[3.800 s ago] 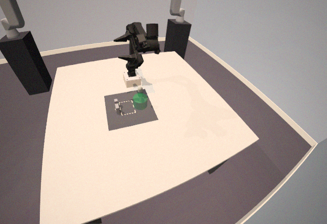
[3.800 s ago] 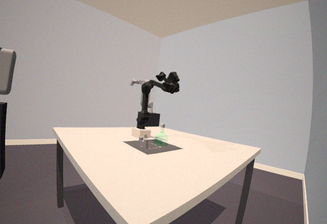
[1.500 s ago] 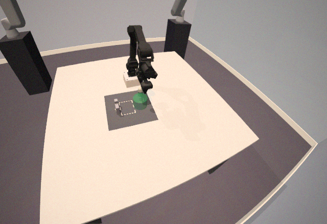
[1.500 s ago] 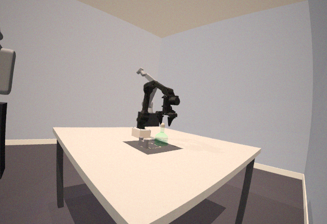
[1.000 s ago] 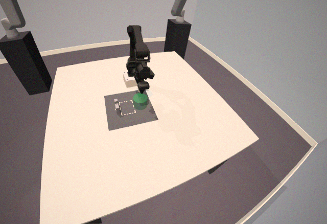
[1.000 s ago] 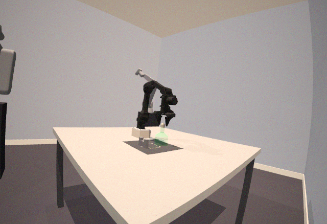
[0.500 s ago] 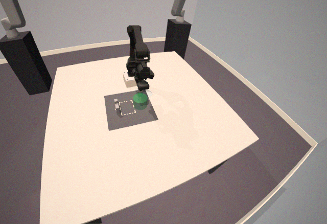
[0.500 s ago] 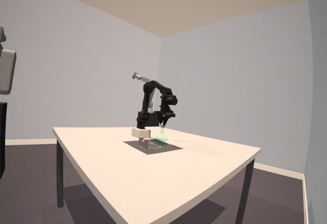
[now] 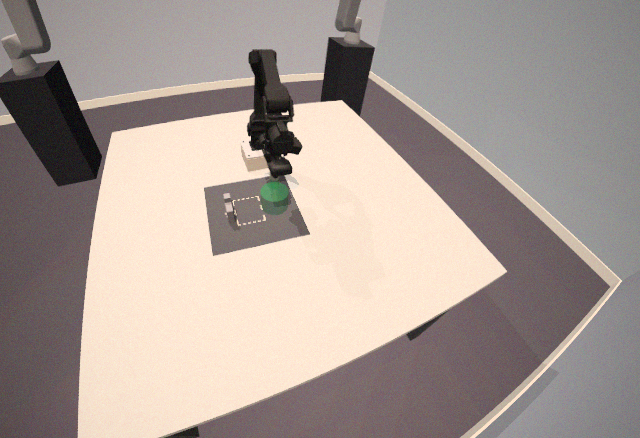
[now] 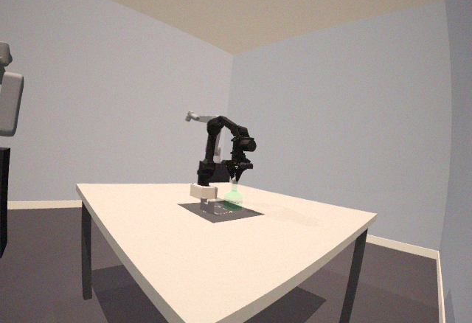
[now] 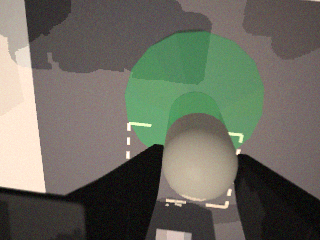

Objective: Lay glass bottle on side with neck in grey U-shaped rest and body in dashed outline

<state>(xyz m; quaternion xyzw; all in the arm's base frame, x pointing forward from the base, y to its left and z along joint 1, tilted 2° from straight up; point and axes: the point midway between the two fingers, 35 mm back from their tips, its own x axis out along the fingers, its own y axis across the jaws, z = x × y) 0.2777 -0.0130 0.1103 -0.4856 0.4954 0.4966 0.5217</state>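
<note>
Right now the green glass bottle is 5 cm below my gripper tip. From my gripper tip the other things lie so: dark grey mat (14 cm below, 8 cm to the right).
</note>
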